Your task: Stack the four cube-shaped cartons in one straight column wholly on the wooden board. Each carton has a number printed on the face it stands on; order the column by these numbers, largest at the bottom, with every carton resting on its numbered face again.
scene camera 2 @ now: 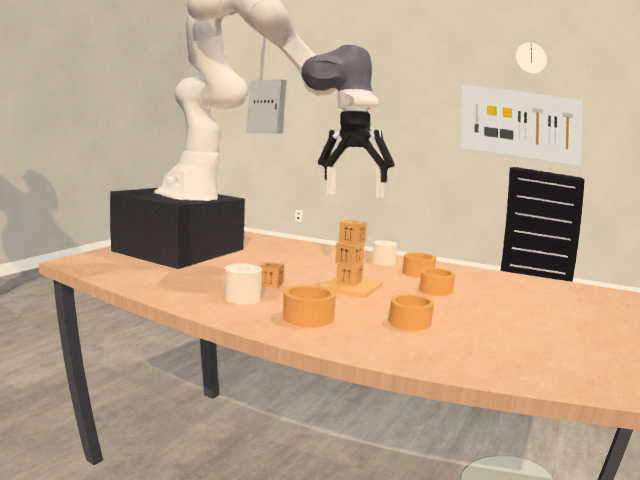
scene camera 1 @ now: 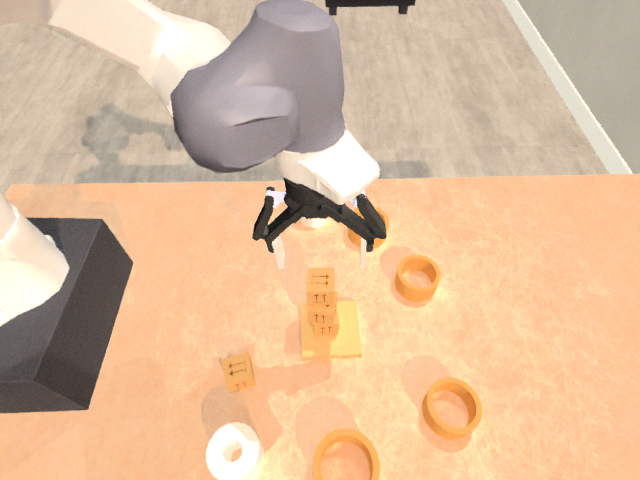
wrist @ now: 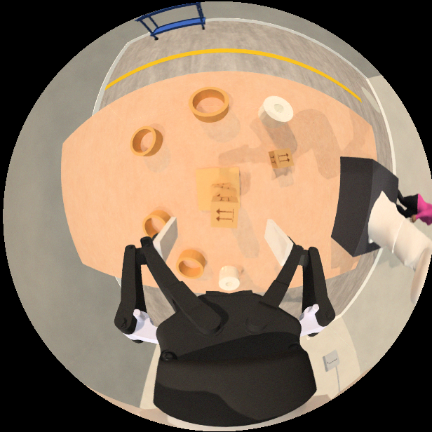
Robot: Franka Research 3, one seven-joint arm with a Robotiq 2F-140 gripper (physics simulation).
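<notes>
Three cartons stand in a column on the wooden board [scene camera 1: 347,347] [scene camera 2: 368,287] [wrist: 204,189]: a top carton [scene camera 1: 321,279] [scene camera 2: 352,231] [wrist: 224,215], a middle carton [scene camera 2: 349,254] and a bottom carton [scene camera 2: 349,274]. In scene camera 2 the middle one juts slightly left of the others. A fourth carton [scene camera 1: 238,369] [scene camera 2: 272,275] [wrist: 283,158] stands apart on the table, on the robot base's side of the board. My gripper [scene camera 1: 322,261] [scene camera 2: 355,194] [wrist: 221,227] is wide open and empty, above the column and clear of it. The printed numbers are hidden underneath.
A white roll [scene camera 1: 215,454] [scene camera 2: 242,285] stands near the fourth carton. Another white roll [scene camera 2: 384,254] [wrist: 229,278] stands behind the column. Several orange rings stand around the board, including a large one [scene camera 2: 309,311] and a smaller one [scene camera 2: 410,317]. The black robot base [scene camera 2: 178,227] is at the left.
</notes>
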